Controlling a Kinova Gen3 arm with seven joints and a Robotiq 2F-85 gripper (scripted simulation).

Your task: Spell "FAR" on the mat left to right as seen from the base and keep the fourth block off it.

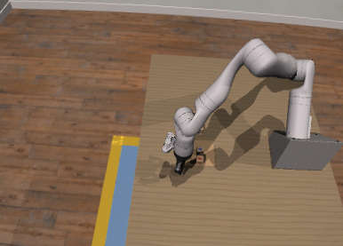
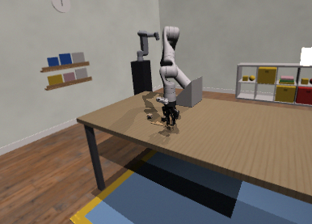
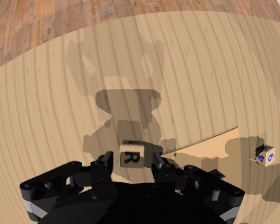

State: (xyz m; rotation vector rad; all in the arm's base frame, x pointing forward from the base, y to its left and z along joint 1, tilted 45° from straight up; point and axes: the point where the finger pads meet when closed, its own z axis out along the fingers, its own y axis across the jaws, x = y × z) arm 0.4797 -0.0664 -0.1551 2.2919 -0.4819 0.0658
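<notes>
Now: hand 40 mm above the R block. The rest, counted from my hand: tan mat: 90 mm behind, 100 mm to the right, 60 mm below.
</notes>
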